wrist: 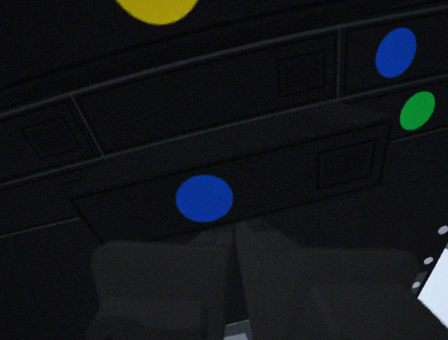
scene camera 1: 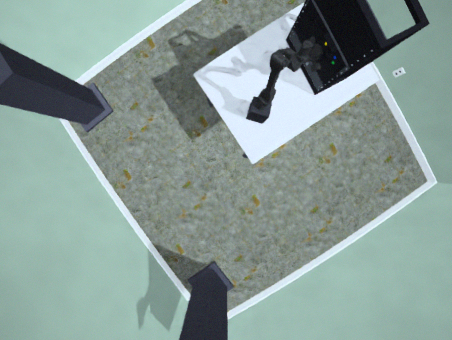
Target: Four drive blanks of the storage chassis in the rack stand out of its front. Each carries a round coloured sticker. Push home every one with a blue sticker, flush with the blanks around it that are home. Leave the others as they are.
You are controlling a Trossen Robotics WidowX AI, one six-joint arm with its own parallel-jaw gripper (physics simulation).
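A drive blank (wrist: 280,175) with a round blue sticker (wrist: 204,198) stands out of the dark storage chassis, its upper side showing. A second blue sticker (wrist: 396,52) (scene camera 1: 334,57) is on a blank at the upper right in the wrist view, with a green sticker (wrist: 417,110) (scene camera 1: 333,62) just below it. How far those two blanks stand out is hard to tell. A yellow sticker (wrist: 158,6) (scene camera 1: 326,44) is cut off by the wrist view's top edge. My gripper (wrist: 234,210) (scene camera 1: 320,50) is shut and empty, its tips at the nearer blue-stickered blank's lower edge; contact cannot be told.
The black rack (scene camera 1: 368,15) stands at the upper right of the scene view, partly over the white surface (scene camera 1: 255,142). Blanks without stickers (wrist: 200,107) adjoin the stickered ones. Two dark posts (scene camera 1: 50,90) (scene camera 1: 206,310) stand at the left and bottom of the scene view.
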